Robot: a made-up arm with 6 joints. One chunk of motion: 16 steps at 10 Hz.
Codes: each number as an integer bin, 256 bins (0 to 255) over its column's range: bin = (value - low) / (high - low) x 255, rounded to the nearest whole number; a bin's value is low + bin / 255 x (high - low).
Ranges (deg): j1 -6.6..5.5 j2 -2.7..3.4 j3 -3.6..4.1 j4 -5.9..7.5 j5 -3..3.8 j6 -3.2..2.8
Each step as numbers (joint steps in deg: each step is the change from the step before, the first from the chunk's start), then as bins.
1 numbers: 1.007 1.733 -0.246 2.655 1.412 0.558
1 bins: 160 185 111 163 165 160
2 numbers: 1.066 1.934 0.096 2.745 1.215 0.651
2 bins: 162 194 122 165 158 164
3 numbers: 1.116 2.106 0.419 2.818 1.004 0.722
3 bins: 163 201 133 166 150 167
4 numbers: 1.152 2.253 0.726 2.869 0.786 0.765
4 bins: 163 207 143 167 142 169
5 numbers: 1.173 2.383 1.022 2.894 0.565 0.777
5 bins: 164 212 153 167 134 169
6 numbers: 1.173 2.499 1.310 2.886 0.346 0.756
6 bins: 164 217 163 167 125 168
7 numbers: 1.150 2.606 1.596 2.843 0.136 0.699
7 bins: 163 222 172 166 118 166
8 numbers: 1.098 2.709 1.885 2.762 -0.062 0.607
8 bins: 162 226 182 165 110 162
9 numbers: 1.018 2.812 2.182 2.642 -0.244 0.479
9 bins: 161 230 191 163 103 156
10 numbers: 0.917 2.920 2.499 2.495 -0.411 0.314
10 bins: 158 235 202 160 97 149
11 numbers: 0.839 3.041 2.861 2.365 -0.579 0.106
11 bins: 157 240 214 157 91 141
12 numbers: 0.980 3.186 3.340 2.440 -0.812 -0.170
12 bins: 160 246 230 159 82 129
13 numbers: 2.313 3.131 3.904 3.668 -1.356 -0.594
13 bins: 188 244 249 182 62 111
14 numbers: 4.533 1.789 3.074 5.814 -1.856 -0.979
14 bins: 235 188 221 223 43 94
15 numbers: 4.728 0.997 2.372 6.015 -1.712 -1.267
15 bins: 239 155 198 227 48 82
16 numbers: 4.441 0.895 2.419 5.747 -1.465 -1.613
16 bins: 233 150 199 222 58 67
